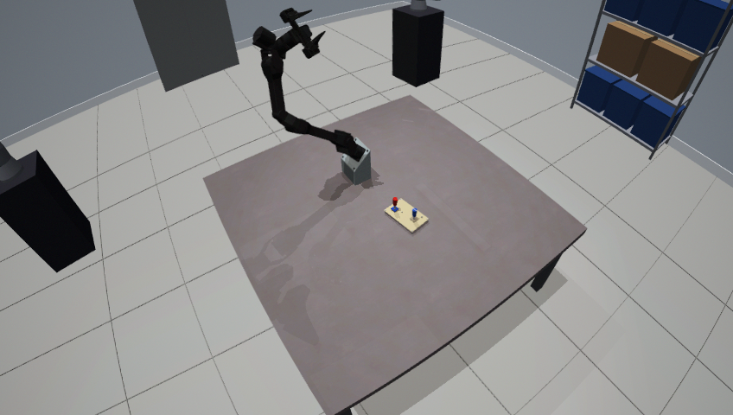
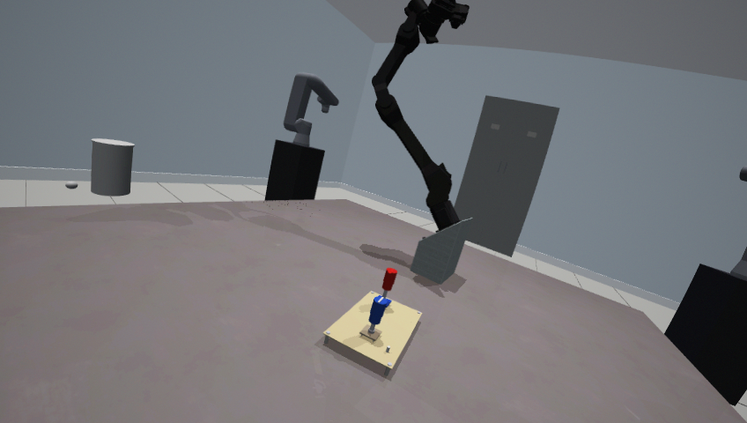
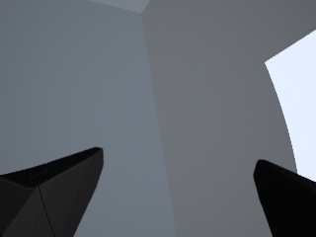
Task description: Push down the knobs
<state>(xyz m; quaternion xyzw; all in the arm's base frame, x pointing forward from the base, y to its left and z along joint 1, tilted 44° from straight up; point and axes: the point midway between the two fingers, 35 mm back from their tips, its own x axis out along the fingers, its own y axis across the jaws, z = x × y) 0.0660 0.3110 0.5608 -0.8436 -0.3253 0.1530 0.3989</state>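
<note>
My gripper tip is now 260 mm short of the red knob, 110 mm to the right of it and 710 mm above it. Also, from my gripper tip: blue knob (350 mm ahead, 130 mm to the left, 710 mm below).
</note>
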